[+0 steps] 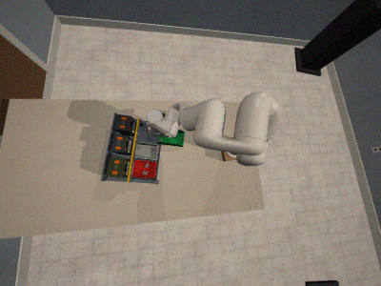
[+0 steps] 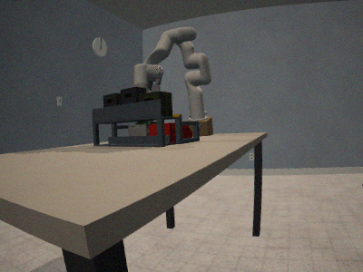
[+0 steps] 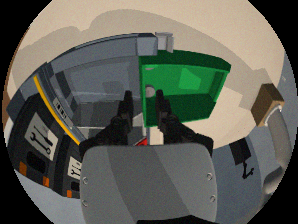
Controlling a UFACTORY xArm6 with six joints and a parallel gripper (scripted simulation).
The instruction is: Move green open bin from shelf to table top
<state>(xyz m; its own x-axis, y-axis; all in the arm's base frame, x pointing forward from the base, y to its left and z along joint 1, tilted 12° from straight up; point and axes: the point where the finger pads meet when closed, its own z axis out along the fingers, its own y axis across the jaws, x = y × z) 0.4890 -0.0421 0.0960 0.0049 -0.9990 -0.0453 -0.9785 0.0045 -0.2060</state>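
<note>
Now: hand 80 mm past the green open bin and 60 mm above it. The rest, counted from my hand: yellow strip 130 mm ahead, 110 mm to the left, 10 mm above; then red bin 220 mm to the left, 80 mm ahead, 60 mm below; then grey bin 110 mm to the left, 80 mm ahead, 60 mm below.
</note>
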